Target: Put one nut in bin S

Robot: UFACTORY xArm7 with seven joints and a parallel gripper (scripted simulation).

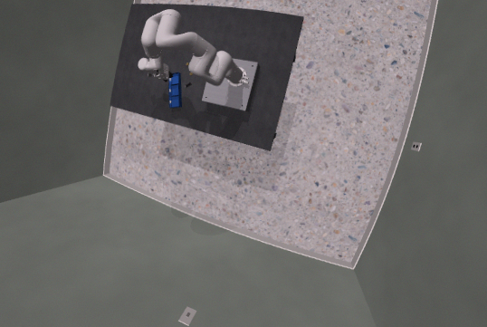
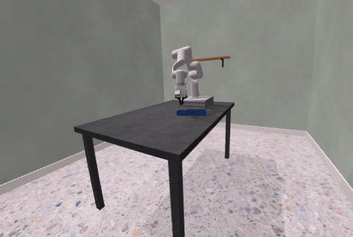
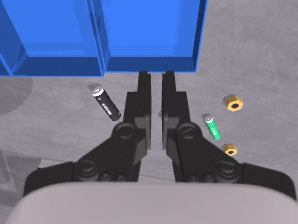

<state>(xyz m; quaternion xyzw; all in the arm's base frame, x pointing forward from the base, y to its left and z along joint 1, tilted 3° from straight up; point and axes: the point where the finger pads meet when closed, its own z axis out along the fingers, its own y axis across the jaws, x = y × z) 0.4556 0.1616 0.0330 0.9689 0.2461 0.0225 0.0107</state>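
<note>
My gripper is now 3 cm past the blue bin, 9 cm to the right of it and 9 cm above it. From my hand the other things lie so: black cylinder: 11 cm behind, 1 cm to the left, 10 cm below; then green battery: 8 cm behind, 13 cm to the right, 10 cm below.
</note>
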